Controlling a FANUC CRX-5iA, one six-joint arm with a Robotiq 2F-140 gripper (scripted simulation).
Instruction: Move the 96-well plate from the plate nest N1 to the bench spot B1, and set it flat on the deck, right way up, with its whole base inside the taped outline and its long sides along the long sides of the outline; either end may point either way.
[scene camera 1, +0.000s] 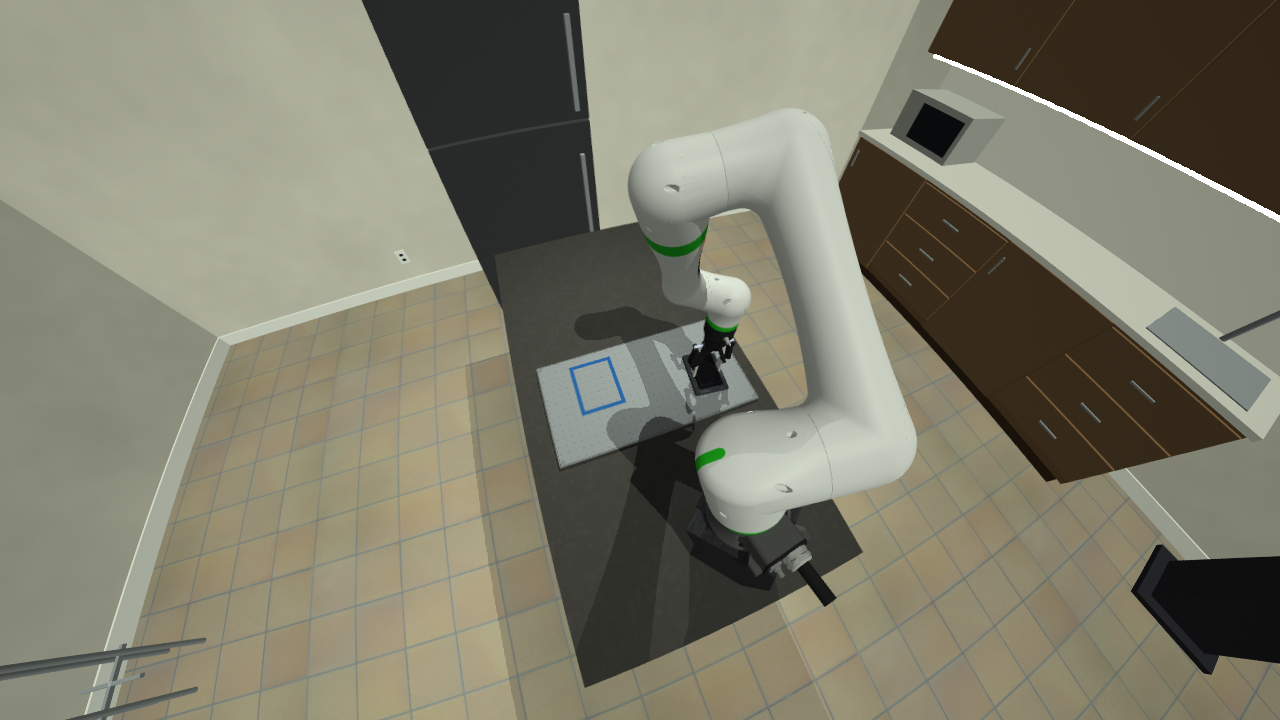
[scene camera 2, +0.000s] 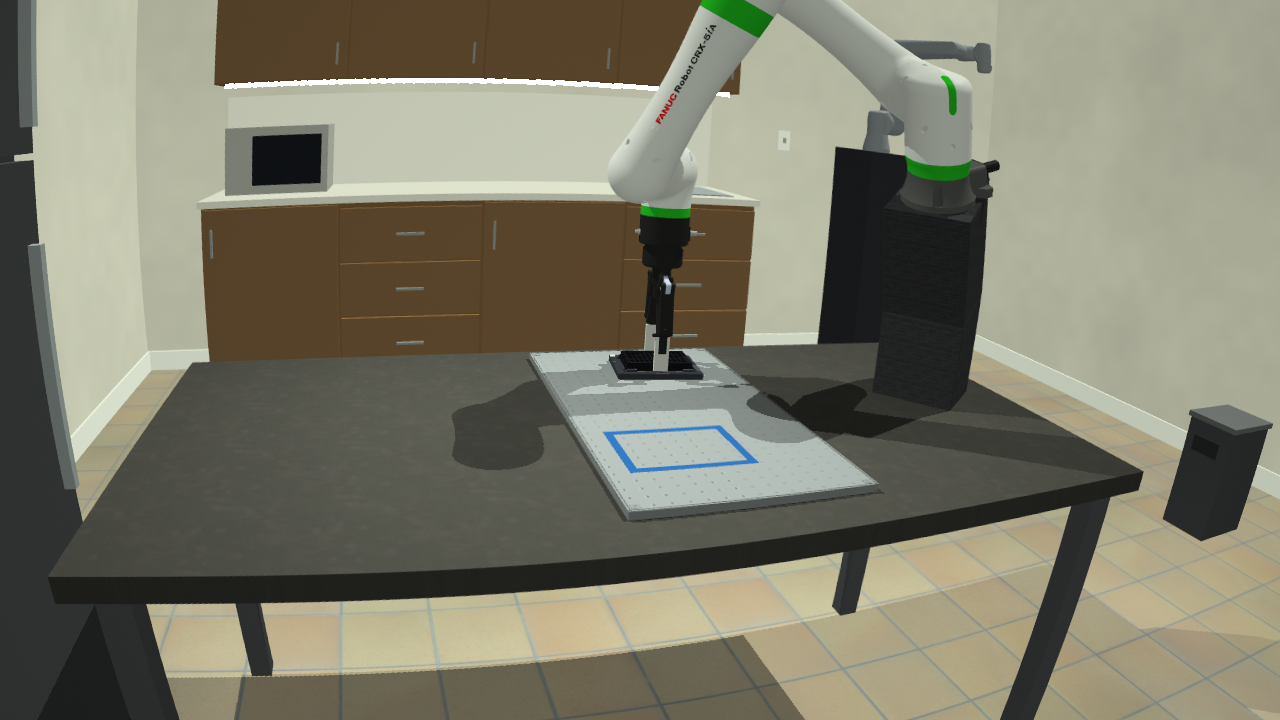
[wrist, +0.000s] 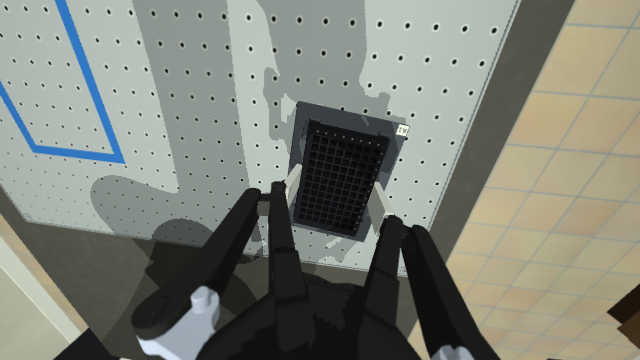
The gripper shows in scene camera 1, in scene camera 2 (655, 363) and in the wrist view. One and the same spot on the gripper: (wrist: 184, 311) is (scene camera 1: 696, 344).
